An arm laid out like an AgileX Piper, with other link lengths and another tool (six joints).
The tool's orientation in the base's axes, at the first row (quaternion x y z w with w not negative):
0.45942, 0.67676, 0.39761, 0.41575
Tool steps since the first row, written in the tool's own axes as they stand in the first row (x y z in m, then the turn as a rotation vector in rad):
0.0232, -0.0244, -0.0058, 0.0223, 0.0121, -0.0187
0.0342, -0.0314, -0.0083, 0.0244, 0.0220, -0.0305
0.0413, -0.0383, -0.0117, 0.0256, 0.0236, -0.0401
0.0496, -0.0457, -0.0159, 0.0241, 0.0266, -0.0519
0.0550, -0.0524, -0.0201, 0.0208, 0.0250, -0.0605
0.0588, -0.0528, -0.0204, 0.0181, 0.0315, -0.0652
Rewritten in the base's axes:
-0.0179, 0.0148, -0.0251, -0.0190, 0.0215, 0.0131
-0.0248, 0.0231, -0.0328, -0.0276, 0.0242, 0.0257
-0.0316, 0.0275, -0.0394, -0.0363, 0.0243, 0.0302
-0.0396, 0.0328, -0.0465, -0.0460, 0.0218, 0.0373
-0.0467, 0.0355, -0.0523, -0.0537, 0.0169, 0.0394
-0.0480, 0.0390, -0.0533, -0.0555, 0.0153, 0.0475

